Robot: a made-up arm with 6 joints.
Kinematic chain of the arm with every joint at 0, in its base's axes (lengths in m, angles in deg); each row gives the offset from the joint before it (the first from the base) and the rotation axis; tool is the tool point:
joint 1: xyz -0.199 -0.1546 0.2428 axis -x
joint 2: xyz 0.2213 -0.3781 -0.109 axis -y
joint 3: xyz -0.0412 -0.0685 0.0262 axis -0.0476 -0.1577 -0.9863
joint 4: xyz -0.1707 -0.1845 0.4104 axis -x
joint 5: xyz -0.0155 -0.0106 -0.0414 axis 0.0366 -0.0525 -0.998
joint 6: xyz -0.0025 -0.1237 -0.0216 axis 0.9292 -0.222 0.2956
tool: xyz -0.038 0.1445 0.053
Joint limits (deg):
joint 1: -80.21..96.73
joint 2: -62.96..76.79
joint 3: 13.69..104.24
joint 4: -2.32..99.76
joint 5: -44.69..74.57
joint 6: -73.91..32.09
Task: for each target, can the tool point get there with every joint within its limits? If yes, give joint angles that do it. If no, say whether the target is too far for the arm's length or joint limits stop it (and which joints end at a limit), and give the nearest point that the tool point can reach.
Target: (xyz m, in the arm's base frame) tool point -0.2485 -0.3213 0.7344
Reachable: yes | joints 38.27 -9.27 42.15 22.47 33.09 -21.94
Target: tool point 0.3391 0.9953 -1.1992
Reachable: no: too far | nearest point -0.3519 0.1443 -0.4398 | short by 1.334 m
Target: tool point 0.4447 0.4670 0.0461
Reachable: no: joint limits stop it (at a limit: joint 1, joint 2, joint 3, joint 4, joint 6) | nearest point 0.1913 0.2628 0.2773 | short by 0.399 m
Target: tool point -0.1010 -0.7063 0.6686
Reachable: yes | joints -3.24 -26.61 23.69 23.32 -24.99 13.65
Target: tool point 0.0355 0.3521 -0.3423
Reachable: no: joint limits stop it (at a limit: joint 1, joint 2, joint 6) | nearest point -0.2873 0.1880 -0.2526 | short by 0.373 m
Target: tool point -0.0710 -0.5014 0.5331
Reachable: yes | joints -26.53 -41.74 91.93 79.59 -16.03 -62.76
